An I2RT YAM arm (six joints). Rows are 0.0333 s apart.
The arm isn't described. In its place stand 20 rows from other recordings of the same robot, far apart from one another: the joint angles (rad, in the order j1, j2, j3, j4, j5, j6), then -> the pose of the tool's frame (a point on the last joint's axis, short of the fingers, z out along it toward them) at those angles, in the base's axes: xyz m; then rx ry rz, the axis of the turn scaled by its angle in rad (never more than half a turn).
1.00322 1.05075 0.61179 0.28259 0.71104 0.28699 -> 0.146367 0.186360 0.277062 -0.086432 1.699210 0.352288
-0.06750 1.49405 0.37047 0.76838 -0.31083 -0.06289 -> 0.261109 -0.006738 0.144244 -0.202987 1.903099 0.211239
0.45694 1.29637 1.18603 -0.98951 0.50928 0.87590 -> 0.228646 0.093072 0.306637 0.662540 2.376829 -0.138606
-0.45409 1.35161 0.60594 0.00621 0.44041 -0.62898 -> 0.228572 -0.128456 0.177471 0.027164 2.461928 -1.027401
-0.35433 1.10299 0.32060 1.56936 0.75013 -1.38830 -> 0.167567 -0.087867 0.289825 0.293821 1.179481 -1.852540
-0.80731 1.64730 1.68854 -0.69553 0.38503 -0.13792 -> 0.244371 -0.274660 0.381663 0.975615 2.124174 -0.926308
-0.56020 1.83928 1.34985 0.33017 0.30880 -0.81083 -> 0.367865 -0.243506 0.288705 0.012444 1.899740 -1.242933
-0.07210 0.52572 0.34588 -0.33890 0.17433 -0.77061 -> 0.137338 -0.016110 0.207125 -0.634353 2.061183 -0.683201
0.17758 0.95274 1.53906 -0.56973 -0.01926 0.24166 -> 0.145043 0.026728 0.516018 0.034805 1.564107 0.345719
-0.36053 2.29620 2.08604 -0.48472 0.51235 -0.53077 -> 0.487850 -0.202574 0.251354 0.087763 2.375438 -1.033880
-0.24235 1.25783 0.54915 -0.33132 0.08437 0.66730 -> 0.212070 -0.055516 0.156368 1.171328 2.327218 0.041835
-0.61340 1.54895 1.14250 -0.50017 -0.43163 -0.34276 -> 0.277219 -0.176946 0.251959 0.141745 2.365112 0.085025
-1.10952 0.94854 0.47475 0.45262 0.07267 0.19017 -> 0.096046 -0.199044 0.267307 1.042110 1.274496 -0.768242
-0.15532 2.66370 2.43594 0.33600 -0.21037 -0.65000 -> 0.608569 -0.087766 0.249802 -0.529233 1.387189 -0.500792
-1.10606 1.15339 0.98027 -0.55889 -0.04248 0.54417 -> 0.111672 -0.219365 0.298505 1.684857 1.585900 -0.238791
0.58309 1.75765 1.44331 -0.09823 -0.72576 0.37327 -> 0.331559 0.247000 0.313866 -0.724023 1.994162 1.313668
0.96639 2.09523 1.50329 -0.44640 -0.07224 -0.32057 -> 0.250526 0.367275 0.160763 -1.605424 2.097281 0.319052
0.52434 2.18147 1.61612 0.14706 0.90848 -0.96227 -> 0.445174 0.225032 0.210250 -0.845404 1.814326 -1.178670
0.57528 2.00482 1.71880 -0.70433 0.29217 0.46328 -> 0.376661 0.232022 0.251075 -0.030216 2.499946 0.051133
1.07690 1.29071 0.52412 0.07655 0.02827 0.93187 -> 0.119222 0.219315 0.170720 -0.162947 2.470799 0.965842
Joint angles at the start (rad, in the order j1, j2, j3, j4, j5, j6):
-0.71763 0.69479 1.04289 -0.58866 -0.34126 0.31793
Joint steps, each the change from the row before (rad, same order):
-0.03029 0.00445 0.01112 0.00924 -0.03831 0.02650
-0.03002 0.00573 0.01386 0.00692 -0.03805 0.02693
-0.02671 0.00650 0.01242 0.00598 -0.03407 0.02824
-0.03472 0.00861 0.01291 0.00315 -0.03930 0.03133
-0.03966 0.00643 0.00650 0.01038 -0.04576 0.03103
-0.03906 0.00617 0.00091 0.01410 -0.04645 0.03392
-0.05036 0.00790 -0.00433 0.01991 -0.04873 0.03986
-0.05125 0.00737 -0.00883 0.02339 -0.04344 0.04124
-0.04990 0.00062 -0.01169 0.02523 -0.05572 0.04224
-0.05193 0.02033 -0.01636 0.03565 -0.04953 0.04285
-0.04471 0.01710 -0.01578 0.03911 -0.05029 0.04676
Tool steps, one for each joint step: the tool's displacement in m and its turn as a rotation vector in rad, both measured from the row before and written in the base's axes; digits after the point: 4 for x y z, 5 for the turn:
-0.0017 -0.0021 0.0041 0.02011 -0.02692 0.00127
-0.0018 -0.0020 0.0045 0.02027 -0.02573 0.00179
-0.0014 -0.0020 0.0039 0.02247 -0.02275 0.00148
-0.0018 -0.0030 0.0035 0.02877 -0.02100 -0.00154
-0.0021 -0.0034 0.0025 0.02648 -0.02335 0.00035
-0.0018 -0.0038 0.0012 0.02985 -0.02277 0.00166
-0.0024 -0.0058 -0.0001 0.03591 -0.02383 -0.00775
-0.0027 -0.0064 -0.0011 0.03639 -0.02313 -0.01357
-0.0037 -0.0043 -0.0010 0.03262 -0.02750 0.00039
-0.0015 -0.0104 -0.0039 0.04442 -0.01982 -0.00737
-0.0020 -0.0088 -0.0032 0.04124 -0.02423 0.00052

